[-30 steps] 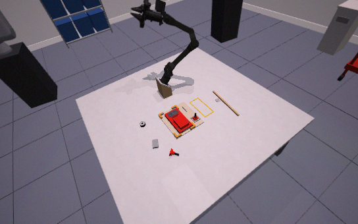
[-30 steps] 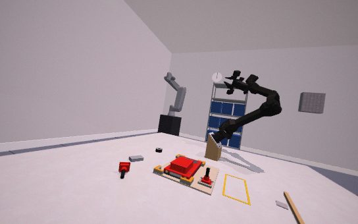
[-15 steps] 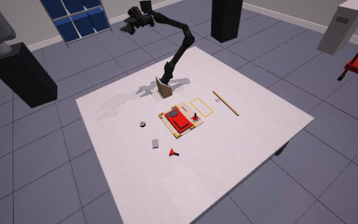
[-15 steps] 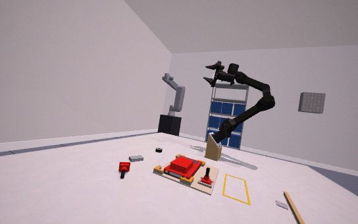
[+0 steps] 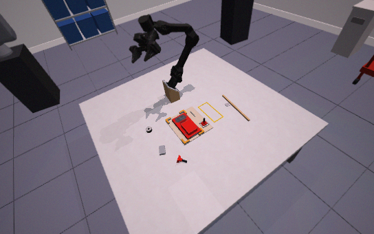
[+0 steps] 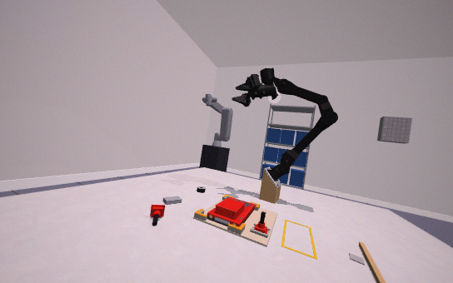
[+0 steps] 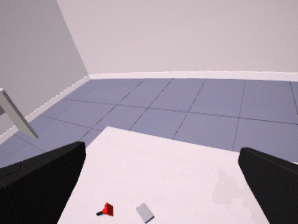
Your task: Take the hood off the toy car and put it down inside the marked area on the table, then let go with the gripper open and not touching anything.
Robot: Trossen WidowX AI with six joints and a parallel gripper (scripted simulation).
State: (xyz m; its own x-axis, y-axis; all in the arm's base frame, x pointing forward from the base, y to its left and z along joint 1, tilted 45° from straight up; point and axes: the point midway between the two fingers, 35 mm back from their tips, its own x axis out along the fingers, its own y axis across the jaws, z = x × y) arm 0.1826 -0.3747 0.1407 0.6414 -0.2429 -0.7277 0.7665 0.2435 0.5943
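Right now my gripper tip is 450 mm above the red hood, 170 mm short of it and 160 mm to the right of it. The rest, counted from my gripper tip: wooden stick: 540 mm to the left, 480 mm below, 150 mm ahead.
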